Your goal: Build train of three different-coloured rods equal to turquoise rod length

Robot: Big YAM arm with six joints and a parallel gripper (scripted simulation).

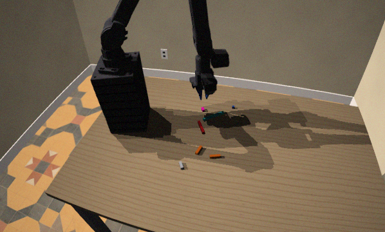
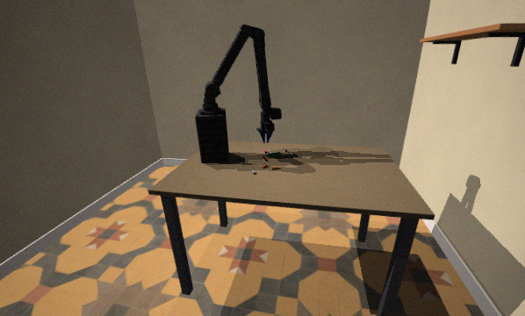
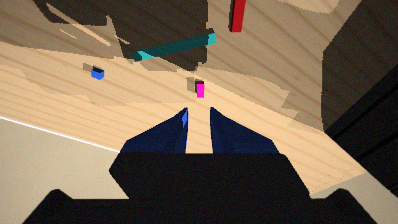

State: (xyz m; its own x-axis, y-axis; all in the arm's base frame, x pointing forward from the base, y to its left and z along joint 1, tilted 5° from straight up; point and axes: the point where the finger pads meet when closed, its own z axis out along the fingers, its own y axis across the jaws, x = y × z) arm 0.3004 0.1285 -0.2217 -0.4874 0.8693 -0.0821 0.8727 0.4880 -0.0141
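Now: hand 70 mm above the magenta rod. Also, from my hand: red rod (110 mm to the right, 70 mm below, 10 mm ahead); then turquoise rod (70 mm below, 50 mm ahead, 30 mm to the right); then blue rod (130 mm ahead, 70 mm below, 50 mm to the left).
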